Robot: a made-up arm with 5 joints.
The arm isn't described. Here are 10 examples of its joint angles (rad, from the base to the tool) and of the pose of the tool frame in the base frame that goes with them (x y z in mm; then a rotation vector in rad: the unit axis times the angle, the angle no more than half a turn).
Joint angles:
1: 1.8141 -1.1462 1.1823 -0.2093 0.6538
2: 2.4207 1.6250 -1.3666 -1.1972 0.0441
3: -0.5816 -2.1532 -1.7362 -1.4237 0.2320
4: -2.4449 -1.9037 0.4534 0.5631 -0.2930
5: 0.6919 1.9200 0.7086 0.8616 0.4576
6: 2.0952 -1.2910 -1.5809 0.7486 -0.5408
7: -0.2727 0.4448 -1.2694 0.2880 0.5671
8: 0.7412 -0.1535 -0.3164 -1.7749 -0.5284
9: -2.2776 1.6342 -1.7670 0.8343 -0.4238
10: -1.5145 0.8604 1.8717 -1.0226 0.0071
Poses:
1: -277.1 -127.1 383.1 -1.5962 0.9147 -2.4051
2: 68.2 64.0 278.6 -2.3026 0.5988 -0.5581
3: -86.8 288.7 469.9 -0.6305 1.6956 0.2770
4: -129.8 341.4 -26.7 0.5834 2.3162 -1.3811
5: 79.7 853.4 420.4 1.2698 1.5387 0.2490
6: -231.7 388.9 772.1 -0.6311 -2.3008 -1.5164
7: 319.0 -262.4 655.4 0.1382 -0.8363 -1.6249
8: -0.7 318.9 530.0 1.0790 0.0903 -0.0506
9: 626.0 -51.6 382.1 -2.7315 0.1437 -0.0359
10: 96.9 197.5 727.6 1.4557 -0.5089 0.0312
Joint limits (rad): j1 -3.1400..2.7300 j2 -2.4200..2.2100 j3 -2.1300..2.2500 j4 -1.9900..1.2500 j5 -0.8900..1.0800
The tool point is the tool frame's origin. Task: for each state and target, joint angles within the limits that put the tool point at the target. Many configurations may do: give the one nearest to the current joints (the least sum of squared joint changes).
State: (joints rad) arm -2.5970 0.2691 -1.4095 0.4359 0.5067
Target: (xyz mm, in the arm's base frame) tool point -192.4 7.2 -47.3
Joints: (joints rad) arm -2.9636 0.4154 -1.9174 0.6695 0.7693
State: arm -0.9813 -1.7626 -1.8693 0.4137 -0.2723
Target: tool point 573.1 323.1 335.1
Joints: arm -0.7314 -1.0546 -1.5296 0.4997 -0.4106
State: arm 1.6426 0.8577 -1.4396 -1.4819 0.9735
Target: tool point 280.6 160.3 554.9
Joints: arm 1.1402 0.1708 -1.8343 -1.6471 0.3600
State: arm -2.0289 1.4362 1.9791 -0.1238 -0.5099
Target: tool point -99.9 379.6 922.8
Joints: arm -1.8033 1.9199 1.5245 0.4961 0.0646
